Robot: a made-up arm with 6 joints. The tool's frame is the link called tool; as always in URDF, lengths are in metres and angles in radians. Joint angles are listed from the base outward.
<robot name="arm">
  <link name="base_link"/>
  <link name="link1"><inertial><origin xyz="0.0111 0.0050 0.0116"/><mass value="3.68"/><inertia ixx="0.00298" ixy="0" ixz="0" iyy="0.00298" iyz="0" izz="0.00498"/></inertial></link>
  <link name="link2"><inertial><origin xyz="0.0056 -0.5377 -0.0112"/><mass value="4.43"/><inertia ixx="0.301" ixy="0" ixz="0" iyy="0.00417" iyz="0" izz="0.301"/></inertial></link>
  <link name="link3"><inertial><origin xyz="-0.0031 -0.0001 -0.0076"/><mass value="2.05"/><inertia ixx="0.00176" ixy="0" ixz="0" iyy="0.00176" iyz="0" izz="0.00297"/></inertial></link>
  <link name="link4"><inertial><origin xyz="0.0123 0.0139 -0.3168"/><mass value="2.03"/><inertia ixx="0.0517" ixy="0" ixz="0" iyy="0.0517" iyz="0" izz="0.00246"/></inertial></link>
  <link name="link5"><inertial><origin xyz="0.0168 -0.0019 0.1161"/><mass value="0.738"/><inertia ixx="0.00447" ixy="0" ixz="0" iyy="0.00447" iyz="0" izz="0.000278"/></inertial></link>
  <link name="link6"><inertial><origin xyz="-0.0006 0.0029 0.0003"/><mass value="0.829"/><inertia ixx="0.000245" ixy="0" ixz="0" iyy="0.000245" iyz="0" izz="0.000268"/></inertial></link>
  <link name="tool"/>
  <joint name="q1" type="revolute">
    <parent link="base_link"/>
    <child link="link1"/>
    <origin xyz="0 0 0.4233" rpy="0 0 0"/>
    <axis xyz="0 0 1"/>
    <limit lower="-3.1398" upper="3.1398"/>
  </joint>
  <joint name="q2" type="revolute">
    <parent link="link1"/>
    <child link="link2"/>
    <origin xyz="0 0 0" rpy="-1.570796 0 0"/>
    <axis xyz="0 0 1"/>
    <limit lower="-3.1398" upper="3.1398"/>
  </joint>
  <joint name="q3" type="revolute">
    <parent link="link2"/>
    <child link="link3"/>
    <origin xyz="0 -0.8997 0" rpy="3.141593 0 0"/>
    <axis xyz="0 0 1"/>
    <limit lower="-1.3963" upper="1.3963"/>
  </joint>
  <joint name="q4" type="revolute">
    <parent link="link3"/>
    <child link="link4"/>
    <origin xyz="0 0 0" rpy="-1.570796 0 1.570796"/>
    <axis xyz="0 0 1"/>
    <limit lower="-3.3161" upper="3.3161"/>
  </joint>
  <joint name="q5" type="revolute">
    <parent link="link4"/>
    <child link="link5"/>
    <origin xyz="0 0 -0.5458" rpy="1.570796 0 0"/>
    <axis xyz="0 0 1"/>
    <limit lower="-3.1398" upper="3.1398"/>
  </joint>
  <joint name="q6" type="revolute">
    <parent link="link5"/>
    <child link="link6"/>
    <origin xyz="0 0 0.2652" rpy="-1.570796 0 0"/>
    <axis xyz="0 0 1"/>
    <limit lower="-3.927" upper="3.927"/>
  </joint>
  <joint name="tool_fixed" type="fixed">
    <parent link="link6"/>
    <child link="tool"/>
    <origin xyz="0 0 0" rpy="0 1.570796 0"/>
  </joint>
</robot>
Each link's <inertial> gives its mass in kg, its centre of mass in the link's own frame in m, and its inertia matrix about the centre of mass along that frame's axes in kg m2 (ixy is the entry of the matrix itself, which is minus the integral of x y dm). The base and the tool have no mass. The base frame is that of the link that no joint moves.
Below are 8 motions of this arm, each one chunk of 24 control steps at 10 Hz.
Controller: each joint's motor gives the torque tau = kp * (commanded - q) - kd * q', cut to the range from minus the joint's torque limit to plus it. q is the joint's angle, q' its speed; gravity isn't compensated. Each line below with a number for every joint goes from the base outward.
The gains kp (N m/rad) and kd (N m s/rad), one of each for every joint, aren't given. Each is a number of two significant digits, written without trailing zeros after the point. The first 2 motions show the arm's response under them.
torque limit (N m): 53 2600 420 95 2.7 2.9
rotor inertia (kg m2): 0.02 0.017 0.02 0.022 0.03 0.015
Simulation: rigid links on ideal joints. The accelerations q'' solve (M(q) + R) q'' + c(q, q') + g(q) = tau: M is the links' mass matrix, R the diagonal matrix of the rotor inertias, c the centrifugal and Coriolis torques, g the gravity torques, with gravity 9.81 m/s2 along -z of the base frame. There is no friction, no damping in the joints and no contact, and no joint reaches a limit. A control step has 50 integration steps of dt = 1/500 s. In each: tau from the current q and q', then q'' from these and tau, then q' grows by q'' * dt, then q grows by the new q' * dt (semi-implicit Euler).
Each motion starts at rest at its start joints. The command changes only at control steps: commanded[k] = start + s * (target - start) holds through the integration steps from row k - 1 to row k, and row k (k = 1, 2, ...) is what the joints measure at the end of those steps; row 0 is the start. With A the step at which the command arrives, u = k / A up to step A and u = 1 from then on. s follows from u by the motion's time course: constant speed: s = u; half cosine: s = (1 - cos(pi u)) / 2; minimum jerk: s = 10 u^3 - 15 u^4 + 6 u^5; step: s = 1 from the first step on.
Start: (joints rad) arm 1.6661 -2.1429 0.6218 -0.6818 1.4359 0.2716
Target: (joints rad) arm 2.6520 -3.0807 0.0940 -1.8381 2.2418 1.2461
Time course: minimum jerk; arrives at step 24
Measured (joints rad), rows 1 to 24:
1: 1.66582 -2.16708 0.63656 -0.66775 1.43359 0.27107
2: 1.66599 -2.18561 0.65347 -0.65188 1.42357 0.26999
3: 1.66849 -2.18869 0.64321 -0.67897 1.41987 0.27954
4: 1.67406 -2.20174 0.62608 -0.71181 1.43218 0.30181
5: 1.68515 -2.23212 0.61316 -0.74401 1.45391 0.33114
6: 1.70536 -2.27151 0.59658 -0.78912 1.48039 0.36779
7: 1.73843 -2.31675 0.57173 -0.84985 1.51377 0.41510
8: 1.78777 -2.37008 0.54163 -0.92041 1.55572 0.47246
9: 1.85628 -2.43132 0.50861 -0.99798 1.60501 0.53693
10: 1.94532 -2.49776 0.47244 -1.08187 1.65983 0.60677
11: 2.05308 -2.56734 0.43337 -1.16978 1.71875 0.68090
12: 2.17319 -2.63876 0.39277 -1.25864 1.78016 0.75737
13: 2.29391 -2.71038 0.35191 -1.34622 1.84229 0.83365
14: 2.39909 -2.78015 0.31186 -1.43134 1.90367 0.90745
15: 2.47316 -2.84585 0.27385 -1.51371 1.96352 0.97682
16: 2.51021 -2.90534 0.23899 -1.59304 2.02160 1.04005
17: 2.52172 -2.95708 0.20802 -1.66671 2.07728 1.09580
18: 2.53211 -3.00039 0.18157 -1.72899 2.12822 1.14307
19: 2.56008 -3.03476 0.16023 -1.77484 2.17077 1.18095
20: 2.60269 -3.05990 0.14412 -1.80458 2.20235 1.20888
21: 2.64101 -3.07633 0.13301 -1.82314 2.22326 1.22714
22: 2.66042 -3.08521 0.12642 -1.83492 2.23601 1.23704
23: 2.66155 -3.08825 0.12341 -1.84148 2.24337 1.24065
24: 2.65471 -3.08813 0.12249 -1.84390 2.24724 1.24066
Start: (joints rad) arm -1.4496 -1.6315 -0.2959 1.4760 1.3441 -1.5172
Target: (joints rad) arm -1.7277 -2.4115 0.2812 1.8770 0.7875 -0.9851
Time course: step
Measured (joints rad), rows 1 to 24:
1: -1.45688 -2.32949 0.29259 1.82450 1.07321 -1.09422
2: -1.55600 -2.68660 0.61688 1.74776 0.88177 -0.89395
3: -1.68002 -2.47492 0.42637 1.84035 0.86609 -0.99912
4: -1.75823 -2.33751 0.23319 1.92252 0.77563 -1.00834
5: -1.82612 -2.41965 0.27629 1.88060 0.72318 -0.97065
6: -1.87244 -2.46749 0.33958 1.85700 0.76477 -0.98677
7: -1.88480 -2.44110 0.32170 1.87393 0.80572 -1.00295
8: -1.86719 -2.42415 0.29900 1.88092 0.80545 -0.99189
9: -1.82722 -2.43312 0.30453 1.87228 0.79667 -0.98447
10: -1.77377 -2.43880 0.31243 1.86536 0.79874 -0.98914
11: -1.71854 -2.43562 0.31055 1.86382 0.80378 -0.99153
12: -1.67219 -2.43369 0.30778 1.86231 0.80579 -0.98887
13: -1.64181 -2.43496 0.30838 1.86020 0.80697 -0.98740
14: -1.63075 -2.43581 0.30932 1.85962 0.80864 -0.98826
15: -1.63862 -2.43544 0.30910 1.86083 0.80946 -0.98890
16: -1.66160 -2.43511 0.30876 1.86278 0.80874 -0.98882
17: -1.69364 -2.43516 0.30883 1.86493 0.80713 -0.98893
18: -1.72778 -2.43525 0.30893 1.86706 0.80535 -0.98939
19: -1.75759 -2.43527 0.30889 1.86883 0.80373 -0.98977
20: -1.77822 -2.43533 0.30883 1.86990 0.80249 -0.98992
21: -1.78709 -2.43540 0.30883 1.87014 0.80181 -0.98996
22: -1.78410 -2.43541 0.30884 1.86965 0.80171 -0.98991
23: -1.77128 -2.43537 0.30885 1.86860 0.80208 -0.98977
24: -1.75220 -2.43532 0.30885 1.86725 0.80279 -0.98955
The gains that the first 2 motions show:
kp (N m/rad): 100 2600 520 96 3.8 3.9
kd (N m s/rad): 6.9 94 28 2.8 0.48 0.18
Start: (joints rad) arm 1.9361 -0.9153 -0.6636 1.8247 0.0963 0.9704
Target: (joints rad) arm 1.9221 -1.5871 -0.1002 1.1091 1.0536 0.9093
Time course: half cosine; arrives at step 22
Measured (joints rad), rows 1 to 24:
1: 1.93592 -0.93636 -0.68466 1.83284 0.09820 0.96641
2: 1.93529 -0.95016 -0.67954 1.81954 0.11048 0.96071
3: 1.93467 -0.96428 -0.66479 1.79839 0.12832 0.96066
4: 1.93398 -0.98935 -0.64525 1.77265 0.15353 0.96039
5: 1.93336 -1.01984 -0.62041 1.73997 0.18865 0.95758
6: 1.93282 -1.05483 -0.59115 1.70193 0.23248 0.95411
7: 1.93230 -1.09460 -0.55780 1.65915 0.28370 0.95086
8: 1.93177 -1.13809 -0.52099 1.61255 0.34130 0.94743
9: 1.93119 -1.18431 -0.48154 1.56313 0.40405 0.94360
10: 1.93054 -1.23237 -0.44021 1.51194 0.47059 0.93955
11: 1.92981 -1.28130 -0.39786 1.46006 0.53952 0.93547
12: 1.92902 -1.33008 -0.35535 1.40855 0.60934 0.93140
13: 1.92817 -1.37772 -0.31359 1.35848 0.67854 0.92740
14: 1.92730 -1.42323 -0.27345 1.31082 0.74565 0.92354
15: 1.92643 -1.46570 -0.23576 1.26652 0.80925 0.91992
16: 1.92559 -1.50425 -0.20131 1.22642 0.86805 0.91662
17: 1.92479 -1.53812 -0.17080 1.19126 0.92092 0.91369
18: 1.92408 -1.56661 -0.14487 1.16171 0.96686 0.91121
19: 1.92348 -1.58916 -0.12404 1.13831 1.00504 0.90924
20: 1.92300 -1.60533 -0.10873 1.12150 1.03482 0.90780
21: 1.92268 -1.61478 -0.09924 1.11160 1.05567 0.90694
22: 1.92251 -1.61734 -0.09576 1.10881 1.06727 0.90666
23: 1.92236 -1.61609 -0.09630 1.10873 1.07100 0.90670
24: 1.92219 -1.61551 -0.09705 1.10838 1.07074 0.90668

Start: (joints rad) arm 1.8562 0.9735 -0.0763 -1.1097 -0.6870 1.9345
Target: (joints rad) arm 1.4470 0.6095 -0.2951 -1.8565 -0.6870 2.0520
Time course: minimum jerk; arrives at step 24
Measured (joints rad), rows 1 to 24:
1: 1.85607 0.99804 -0.08294 -1.11654 -0.69125 1.93647
2: 1.85569 1.00320 -0.09002 -1.12560 -0.70436 1.94023
3: 1.85470 0.99149 -0.08892 -1.12928 -0.71028 1.94084
4: 1.85189 0.98432 -0.09239 -1.14532 -0.70908 1.94155
5: 1.84627 0.97477 -0.09968 -1.16928 -0.70813 1.94525
6: 1.83660 0.95940 -0.10799 -1.19905 -0.70805 1.95047
7: 1.82165 0.94071 -0.11836 -1.23620 -0.70783 1.95620
8: 1.80057 0.91915 -0.13099 -1.27995 -0.70757 1.96294
9: 1.77304 0.89463 -0.14527 -1.32892 -0.70721 1.97082
10: 1.73945 0.86787 -0.16089 -1.38198 -0.70662 1.97948
11: 1.70097 0.83968 -0.17751 -1.43774 -0.70579 1.98858
12: 1.65950 0.81075 -0.19467 -1.49469 -0.70476 1.99793
13: 1.61748 0.78188 -0.21190 -1.55133 -0.70359 2.00728
14: 1.57752 0.75387 -0.22874 -1.60617 -0.70236 2.01635
15: 1.54198 0.72750 -0.24472 -1.65781 -0.70118 2.02488
16: 1.51250 0.70346 -0.25941 -1.70498 -0.70014 2.03266
17: 1.48975 0.68236 -0.27242 -1.74655 -0.69933 2.03950
18: 1.47336 0.66464 -0.28348 -1.78159 -0.69878 2.04526
19: 1.46219 0.65059 -0.29240 -1.80950 -0.69848 2.04986
20: 1.45478 0.64026 -0.29910 -1.83004 -0.69836 2.05327
21: 1.44984 0.63350 -0.30365 -1.84351 -0.69834 2.05554
22: 1.44658 0.62986 -0.30629 -1.85076 -0.69837 2.05680
23: 1.44465 0.62858 -0.30742 -1.85334 -0.69843 2.05728
24: 1.44395 0.62858 -0.30765 -1.85348 -0.69853 2.05730

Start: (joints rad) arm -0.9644 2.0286 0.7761 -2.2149 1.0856 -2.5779
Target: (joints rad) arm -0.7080 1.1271 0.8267 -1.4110 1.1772 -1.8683
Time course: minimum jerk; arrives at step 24
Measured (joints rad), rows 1 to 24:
1: -0.96491 2.05018 0.77818 -2.21579 1.08103 -2.57996
2: -0.96448 2.05798 0.76485 -2.19723 1.06612 -2.58141
3: -0.96317 2.04153 0.76926 -2.19437 1.05592 -2.57342
4: -0.96067 2.01896 0.77566 -2.18120 1.05746 -2.55773
5: -0.95668 1.99433 0.77559 -2.15419 1.06220 -2.53681
6: -0.95062 1.96035 0.77526 -2.12017 1.06506 -2.50969
7: -0.94213 1.91517 0.77789 -2.08052 1.06795 -2.47496
8: -0.93101 1.86209 0.78119 -2.03363 1.07265 -2.43331
9: -0.91722 1.80311 0.78376 -1.98022 1.07870 -2.38643
10: -0.90082 1.73878 0.78633 -1.92244 1.08554 -2.33553
11: -0.88198 1.67042 0.78929 -1.86195 1.09322 -2.28160
12: -0.86096 1.60020 0.79228 -1.80021 1.10179 -2.22605
13: -0.83813 1.53019 0.79502 -1.73893 1.11101 -2.17057
14: -0.81396 1.46222 0.79754 -1.67983 1.12059 -2.11672
15: -0.78907 1.39808 0.79982 -1.62450 1.13026 -2.06590
16: -0.76423 1.33954 0.80177 -1.57431 1.13970 -2.01943
17: -0.74040 1.28808 0.80331 -1.53044 1.14861 -1.97848
18: -0.71863 1.24481 0.80442 -1.49376 1.15667 -1.94398
19: -0.70002 1.21045 0.80509 -1.46476 1.16362 -1.91649
20: -0.68555 1.18523 0.80530 -1.44353 1.16924 -1.89619
21: -0.67596 1.16876 0.80511 -1.42966 1.17343 -1.88283
22: -0.67155 1.16000 0.80456 -1.42216 1.17617 -1.87564
23: -0.67218 1.15713 0.80376 -1.41944 1.17759 -1.87324
24: -0.67719 1.15748 0.80285 -1.41920 1.17797 -1.87363

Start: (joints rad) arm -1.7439 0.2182 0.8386 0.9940 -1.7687 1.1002
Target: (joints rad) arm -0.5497 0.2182 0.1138 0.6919 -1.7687 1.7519
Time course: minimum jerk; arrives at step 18
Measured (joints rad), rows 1 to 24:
1: -1.74410 0.22547 0.82359 0.98342 -1.77299 1.09966
2: -1.73922 0.23287 0.80667 0.97343 -1.78125 1.10212
3: -1.72125 0.23069 0.79117 0.96648 -1.78694 1.11661
4: -1.68410 0.22735 0.76671 0.95470 -1.78825 1.14544
5: -1.62421 0.22816 0.72531 0.93377 -1.78782 1.18502
6: -1.54150 0.23065 0.66921 0.90676 -1.78801 1.23359
7: -1.43823 0.23196 0.60378 0.87725 -1.78876 1.29125
8: -1.31870 0.23241 0.53203 0.84617 -1.78910 1.35617
9: -1.18896 0.23302 0.45623 0.81394 -1.78875 1.42452
10: -1.05564 0.23365 0.37998 0.78228 -1.78809 1.49253
11: -0.92531 0.23377 0.30751 0.75325 -1.78733 1.55710
12: -0.80466 0.23342 0.24231 0.72812 -1.78649 1.61528
13: -0.70029 0.23288 0.18698 0.70753 -1.78566 1.66436
14: -0.61777 0.23229 0.14346 0.69194 -1.78501 1.70246
15: -0.56053 0.23172 0.11273 0.68145 -1.78464 1.72880
16: -0.52903 0.23126 0.09442 0.67562 -1.78456 1.74386
17: -0.52029 0.23093 0.08650 0.67330 -1.78472 1.74959
18: -0.52794 0.23067 0.08508 0.67258 -1.78510 1.74964
19: -0.54280 0.23042 0.08526 0.67138 -1.78571 1.74876
20: -0.55596 0.23036 0.08530 0.67020 -1.78662 1.74897
21: -0.56214 0.23038 0.08526 0.66985 -1.78746 1.74942
22: -0.56082 0.23038 0.08526 0.67027 -1.78782 1.74939
23: -0.55498 0.23041 0.08526 0.67098 -1.78760 1.74915
24: -0.54866 0.23045 0.08525 0.67157 -1.78706 1.74900

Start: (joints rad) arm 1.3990 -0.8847 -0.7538 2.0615 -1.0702 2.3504
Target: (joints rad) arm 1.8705 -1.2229 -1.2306 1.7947 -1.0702 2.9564
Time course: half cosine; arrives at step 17
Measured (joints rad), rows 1 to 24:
1: 1.39952 -0.90450 -0.78175 2.07782 -1.06737 2.35313
2: 1.40313 -0.91613 -0.79786 2.07067 -1.05885 2.36536
3: 1.41320 -0.92746 -0.81522 2.05608 -1.05581 2.39182
4: 1.43195 -0.94813 -0.84133 2.04195 -1.05624 2.42771
5: 1.46030 -0.97247 -0.87359 2.02320 -1.05684 2.46943
6: 1.49748 -0.99973 -0.91069 2.00149 -1.05730 2.51723
7: 1.54143 -1.02975 -0.95160 1.97776 -1.05770 2.57018
8: 1.58966 -1.06116 -0.99490 1.95271 -1.05810 2.62601
9: 1.63966 -1.09290 -1.03908 1.92722 -1.05859 2.68261
10: 1.68924 -1.12392 -1.08264 1.90220 -1.05919 2.73820
11: 1.73654 -1.15318 -1.12408 1.87853 -1.05988 2.79093
12: 1.78007 -1.17968 -1.16198 1.85702 -1.06061 2.83899
13: 1.81855 -1.20253 -1.19502 1.83842 -1.06135 2.88070
14: 1.85087 -1.22097 -1.22209 1.82335 -1.06205 2.91464
15: 1.87604 -1.23438 -1.24225 1.81233 -1.06268 2.93965
16: 1.89317 -1.24231 -1.25481 1.80574 -1.06318 2.95487
17: 1.90151 -1.24450 -1.25937 1.80378 -1.06353 2.95979
18: 1.90101 -1.24389 -1.25922 1.80375 -1.06383 2.95812
19: 1.89325 -1.24377 -1.25892 1.80379 -1.06404 2.95651
20: 1.88134 -1.24389 -1.25903 1.80420 -1.06397 2.95690
21: 1.86884 -1.24386 -1.25905 1.80444 -1.06372 2.95749
22: 1.85886 -1.24384 -1.25904 1.80462 -1.06346 2.95748
23: 1.85338 -1.24384 -1.25905 1.80470 -1.06328 2.95733
24: 1.85294 -1.24384 -1.25905 1.80466 -1.06321 2.95733

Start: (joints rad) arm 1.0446 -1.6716 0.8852 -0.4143 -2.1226 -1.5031
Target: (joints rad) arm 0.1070 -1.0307 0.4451 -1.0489 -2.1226 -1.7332
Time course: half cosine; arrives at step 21
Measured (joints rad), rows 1 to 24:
1: 1.04452 -1.69461 0.89482 -0.40614 -2.12398 -1.50320
2: 1.04283 -1.70197 0.91201 -0.38488 -2.11237 -1.50243
3: 1.03773 -1.67675 0.89642 -0.41686 -2.09823 -1.50784
4: 1.02652 -1.64260 0.86803 -0.45657 -2.09941 -1.51988
5: 1.00649 -1.61281 0.84553 -0.48566 -2.10768 -1.53240
6: 0.97499 -1.58048 0.82443 -0.51656 -2.11158 -1.54381
7: 0.92962 -1.53993 0.79686 -0.55816 -2.11174 -1.55715
8: 0.86862 -1.49419 0.76415 -0.60573 -2.11296 -1.57332
9: 0.79139 -1.44727 0.73053 -0.65389 -2.11610 -1.59044
10: 0.69888 -1.39975 0.69696 -0.70260 -2.11967 -1.60729
11: 0.59373 -1.35142 0.66268 -0.75272 -2.12324 -1.62413
12: 0.48043 -1.30328 0.62799 -0.80300 -2.12738 -1.64115
13: 0.36553 -1.25680 0.59398 -0.85153 -2.13229 -1.65787
14: 0.25714 -1.21294 0.56145 -0.89703 -2.13759 -1.67371
15: 0.16393 -1.17251 0.53103 -0.93837 -2.14271 -1.68840
16: 0.09353 -1.13652 0.50361 -0.97428 -2.14705 -1.70170
17: 0.05073 -1.10608 0.48022 -1.00371 -2.15006 -1.71318
18: 0.03584 -1.08205 0.46162 -1.02616 -2.15146 -1.72242
19: 0.04427 -1.06493 0.44820 -1.04156 -2.15142 -1.72914
20: 0.06782 -1.05494 0.44002 -1.05003 -2.15045 -1.73323
21: 0.09721 -1.05220 0.43710 -1.05163 -2.14915 -1.73464
22: 0.12441 -1.05361 0.43795 -1.04955 -2.14773 -1.73402
23: 0.14369 -1.05437 0.43893 -1.04847 -2.14629 -1.73320
24: 0.15216 -1.05382 0.43854 -1.04893 -2.14535 -1.73332

